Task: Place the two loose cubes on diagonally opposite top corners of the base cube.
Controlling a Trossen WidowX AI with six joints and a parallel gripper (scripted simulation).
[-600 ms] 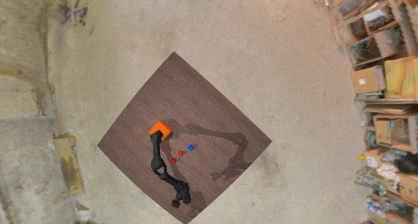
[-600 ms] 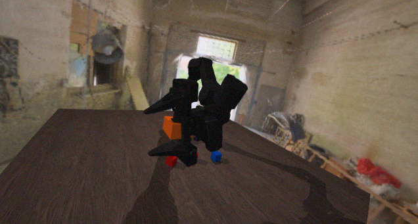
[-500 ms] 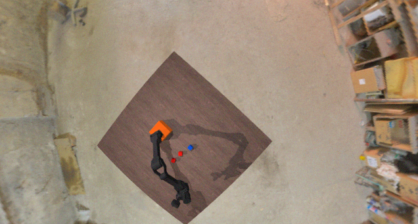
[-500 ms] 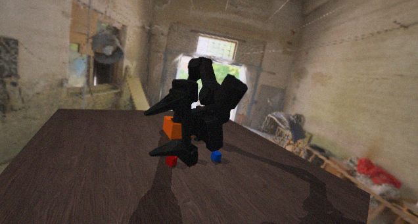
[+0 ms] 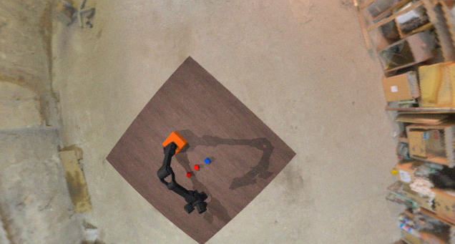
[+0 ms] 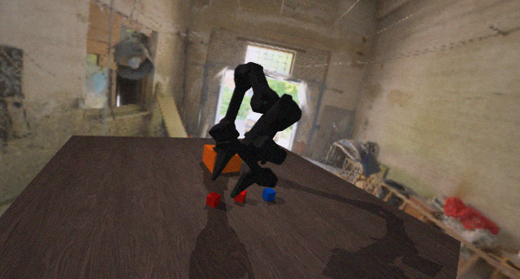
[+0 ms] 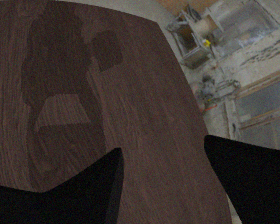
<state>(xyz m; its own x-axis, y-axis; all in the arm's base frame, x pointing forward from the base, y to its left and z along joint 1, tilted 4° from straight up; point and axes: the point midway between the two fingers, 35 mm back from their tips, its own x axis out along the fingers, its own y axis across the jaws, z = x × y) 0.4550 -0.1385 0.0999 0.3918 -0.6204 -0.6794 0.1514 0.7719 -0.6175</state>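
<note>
Right now the blue cube is 190 mm behind my gripper tip, 270 mm to the left of it and 170 mm below it.
</note>
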